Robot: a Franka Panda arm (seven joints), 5 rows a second.
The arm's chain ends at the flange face. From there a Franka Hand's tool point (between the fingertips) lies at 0.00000 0.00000 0.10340 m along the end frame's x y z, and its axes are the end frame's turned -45 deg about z.
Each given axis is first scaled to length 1.
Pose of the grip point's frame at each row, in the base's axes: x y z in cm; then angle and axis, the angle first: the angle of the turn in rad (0 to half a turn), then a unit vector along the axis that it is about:
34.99, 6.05, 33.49, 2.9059, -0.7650, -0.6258, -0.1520
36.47, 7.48, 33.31, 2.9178, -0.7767, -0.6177, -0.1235
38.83, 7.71, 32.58, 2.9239, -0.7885, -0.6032, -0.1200
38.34, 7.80, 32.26, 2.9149, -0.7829, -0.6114, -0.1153
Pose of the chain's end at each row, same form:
34.13, 2.26, 43.07, 2.8073, -0.9530, -0.2874, -0.0958
35.93, 4.14, 43.08, 2.8402, -0.9588, -0.2748, -0.0715
38.24, 4.47, 42.38, 2.8485, -0.9640, -0.2568, -0.0694
37.92, 4.54, 42.06, 2.8438, -0.9618, -0.2665, -0.0633

